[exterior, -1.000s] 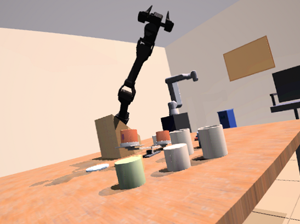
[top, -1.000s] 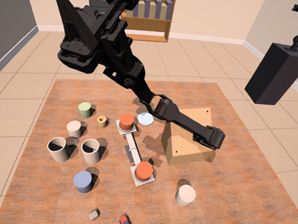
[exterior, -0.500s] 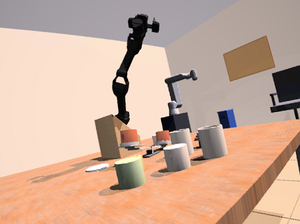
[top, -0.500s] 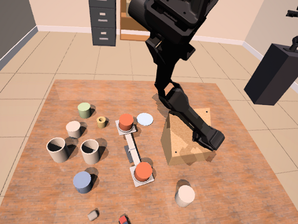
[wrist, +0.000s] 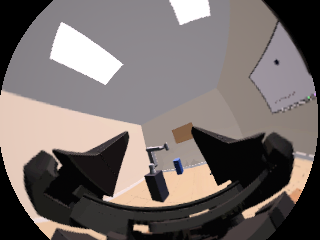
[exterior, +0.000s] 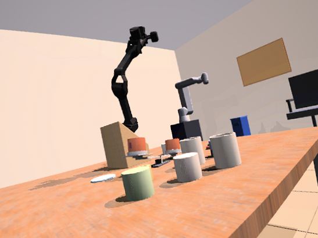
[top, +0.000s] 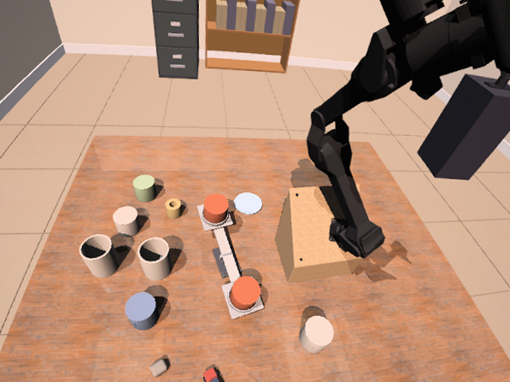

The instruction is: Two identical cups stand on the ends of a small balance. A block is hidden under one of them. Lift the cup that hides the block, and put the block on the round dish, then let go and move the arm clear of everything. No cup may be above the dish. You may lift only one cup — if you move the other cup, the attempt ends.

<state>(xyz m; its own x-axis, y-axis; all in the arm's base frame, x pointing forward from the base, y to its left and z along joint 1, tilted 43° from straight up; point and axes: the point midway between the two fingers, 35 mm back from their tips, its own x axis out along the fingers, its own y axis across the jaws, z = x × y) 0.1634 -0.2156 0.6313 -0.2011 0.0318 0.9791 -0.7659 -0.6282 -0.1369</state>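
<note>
My gripper tip is now 20 cm short of the pale block, 15 cm to the left of it and 76 cm above it. From my gripper tip the other things lie so: blue cylinder 46 cm ahead, 9 cm to the right, 76 cm below; then orange cup 29 cm ahead, 40 cm to the right, 69 cm below; then toy car 27 cm ahead, 5 cm to the left, 79 cm below.
</note>
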